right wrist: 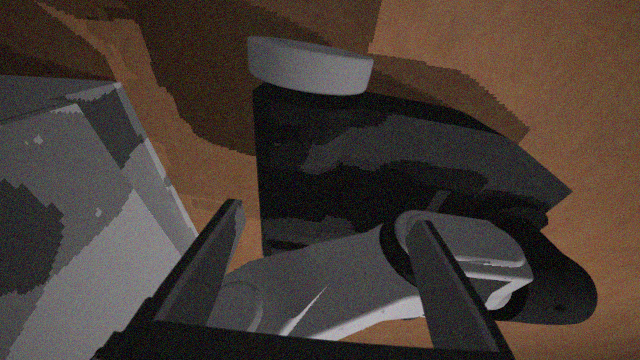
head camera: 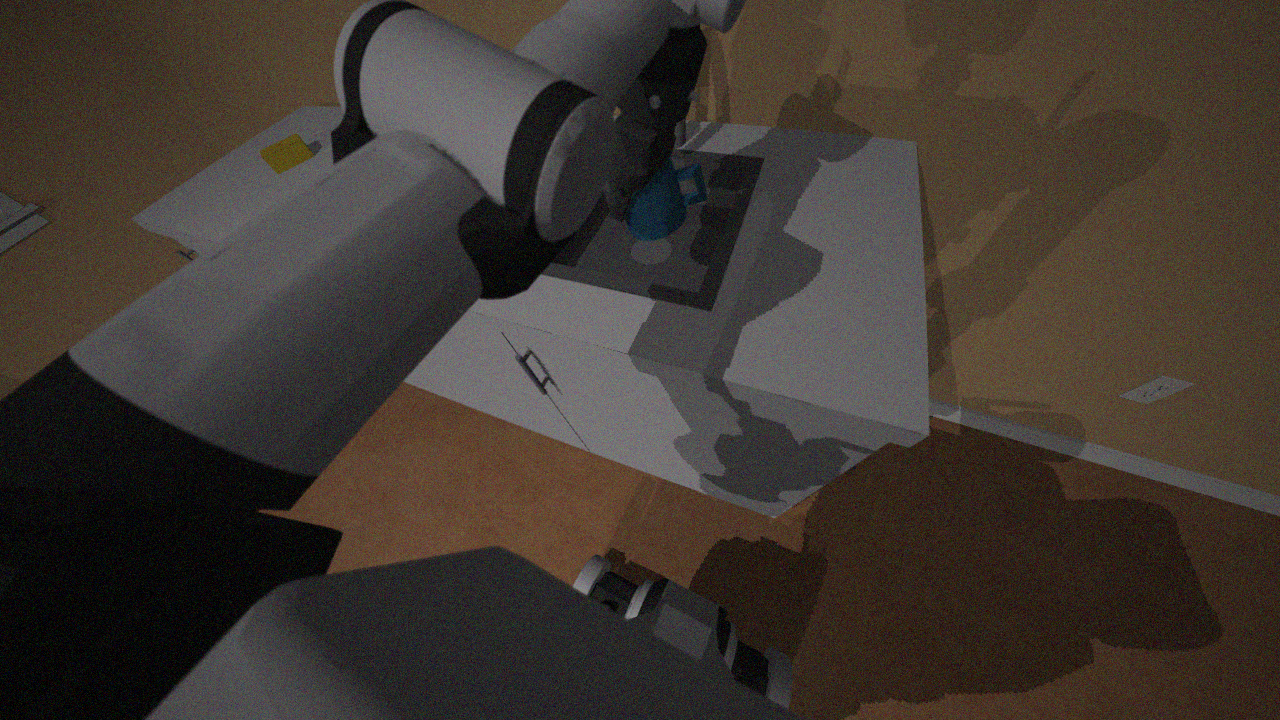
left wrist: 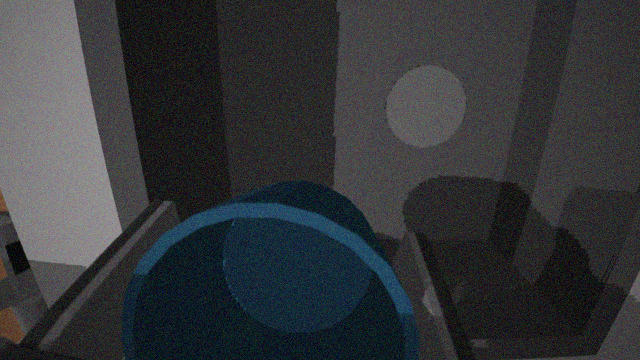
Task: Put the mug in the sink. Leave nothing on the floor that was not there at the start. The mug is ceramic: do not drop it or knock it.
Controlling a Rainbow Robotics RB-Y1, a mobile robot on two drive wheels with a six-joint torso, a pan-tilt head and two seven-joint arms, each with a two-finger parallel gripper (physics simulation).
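Frame: origin at the robot's base, x ahead, y left, z up, level; metres.
Seen in the pictures: left gripper, fingertip midpoint: (left wrist: 288, 233); right gripper, fingertip midpoint: (right wrist: 328, 220).
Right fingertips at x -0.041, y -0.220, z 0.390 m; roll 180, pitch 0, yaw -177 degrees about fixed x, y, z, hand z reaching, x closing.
Offsets run from my right fingertips to a thing's top centre. "*": to the spot under its first point.
The blue mug @(dy +0.449, dx +0.618, dz +0.638 m) (head camera: 656, 213) (left wrist: 300, 280) is upright between the fingers of my left gripper (head camera: 650, 174) (left wrist: 288, 233), which is shut on its body. In the head camera its handle points to the picture's right. The mug is over the dark rectangular sink (head camera: 684, 296) (left wrist: 280, 75) in the white counter. The round drain (head camera: 650, 251) (left wrist: 426, 106) shows beside it. I cannot tell how far the mug's base is from the sink bottom. My right gripper (right wrist: 328, 220) is open and empty, beside the counter and above the robot's own base.
The white counter (head camera: 859, 214) (right wrist: 115, 270) surrounds the sink; its front has a handle @(* dy +0.637, dx +0.401, dz +0.320 m) (head camera: 537, 370). A yellow block @(dy +1.518, dx +0.613, dz +0.566 m) (head camera: 286, 154) lies on a white surface at upper left. A small white card @(dy -0.719, dx +1.071, dz +0.069 m) (head camera: 1156, 389) is at the right. The robot's dark base (right wrist: 310, 200) is below the right gripper.
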